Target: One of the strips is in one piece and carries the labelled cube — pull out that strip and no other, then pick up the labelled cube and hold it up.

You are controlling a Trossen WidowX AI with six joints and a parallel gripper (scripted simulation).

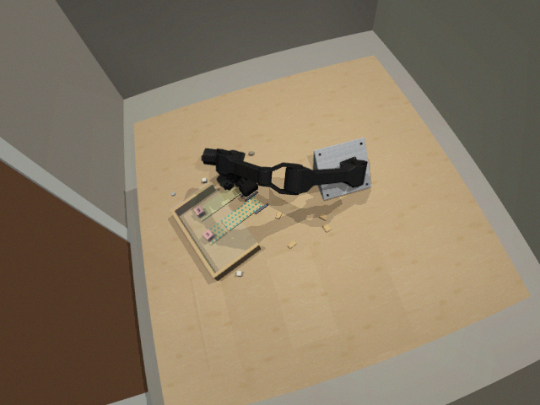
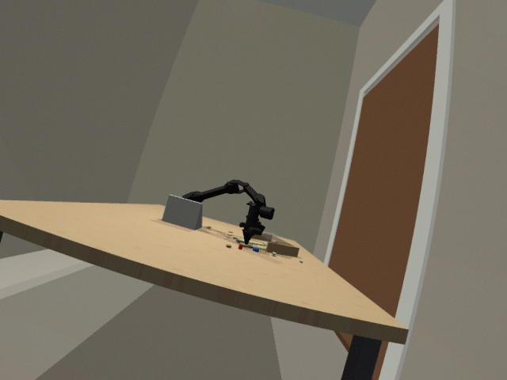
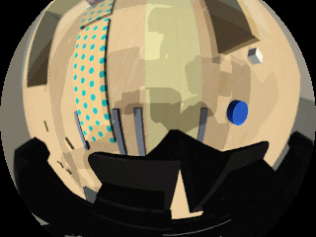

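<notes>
The blue disc is 7 cm to the right of my gripper tip and 5 cm ahead of it. The rest, counted from my gripper tip: red cylinder (11 cm to the right, 3 cm behind, 1 cm above).
</notes>
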